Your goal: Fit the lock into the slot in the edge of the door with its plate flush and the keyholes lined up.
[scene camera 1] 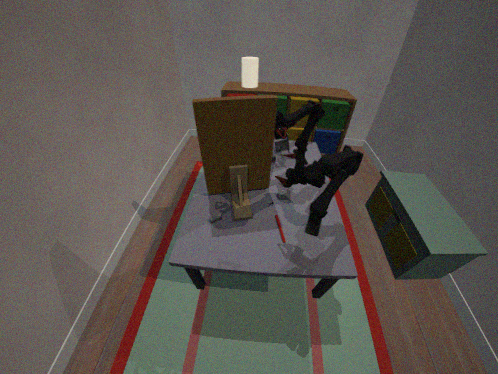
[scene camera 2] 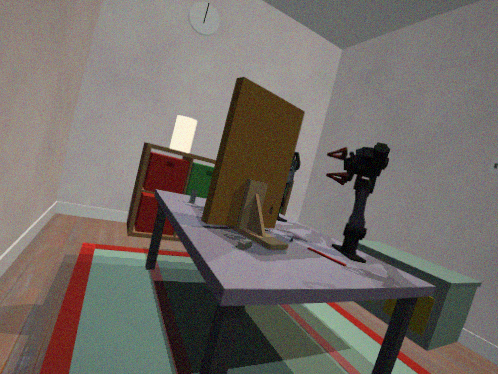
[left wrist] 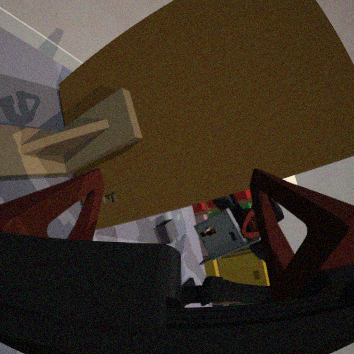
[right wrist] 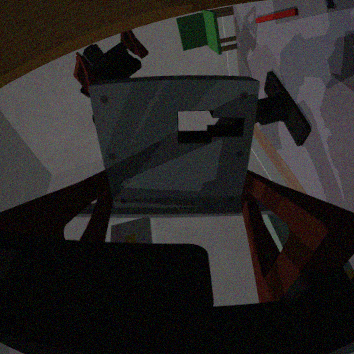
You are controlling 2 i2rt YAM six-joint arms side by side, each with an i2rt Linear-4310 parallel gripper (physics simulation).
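Places are measured from the left arm's base along level axes (x ahead, y left, z up), in millimetres.
Pixels of known places: left gripper, fingertip midpoint: [scene camera 1: 278, 165] [scene camera 2: 326, 164] [left wrist: 176, 176]; right gripper, fingertip midpoint: [scene camera 1: 285, 144] [scene camera 2: 289, 174] [left wrist: 224, 242] [right wrist: 176, 177]; left arm's base at its link origin: [scene camera 1: 314, 220] [scene camera 2: 347, 253] [right wrist: 286, 105]; right arm's base at its link origin: [left wrist: 182, 294].
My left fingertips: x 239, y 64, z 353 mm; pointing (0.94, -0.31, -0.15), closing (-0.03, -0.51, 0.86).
Observation:
Ahead of a thing's pixels: the offset from my left fingertips to its top centre. Level surfaces: height alone.
The brown door @(dx +255, dy -109, dz +228 mm) [scene camera 1: 235, 135] [scene camera 2: 260, 150] [left wrist: 215, 100] [right wrist: 50, 30] stands upright in a wooden stand [scene camera 1: 241, 210] [scene camera 2: 272, 242] [left wrist: 125, 115]. A small dark keyhole [left wrist: 110, 197] [scene camera 2: 271, 210] shows low on its face; its slot edge is hidden. The grey lock @(dx +60, dy -299, dz +5 mm) [scene camera 1: 281, 146] [left wrist: 217, 235] [right wrist: 150, 115], a flat box with a stepped cutout, is beside the door and apart from it. My right gripper [right wrist: 176, 177] is shut on the lock, one finger on each side. My left gripper [scene camera 2: 328, 164] [left wrist: 176, 176] is open and empty, raised above the table in front of the door.
A red stick @(dx -72, dy +61, dz -347 mm) [scene camera 1: 280, 229] [scene camera 2: 326, 256] lies on the table @(dz -353 mm) [scene camera 1: 225, 250] [scene camera 2: 320, 287] near the left arm's base. A small grey piece @(dx +270, dy +149, dz -331 mm) [scene camera 1: 215, 218] [scene camera 2: 244, 244] lies by the stand. A grey block @(dx +185, dy -522, dz -317 mm) [left wrist: 167, 230] stands beyond the door. A shelf [scene camera 1: 290, 89] with coloured bins is behind.

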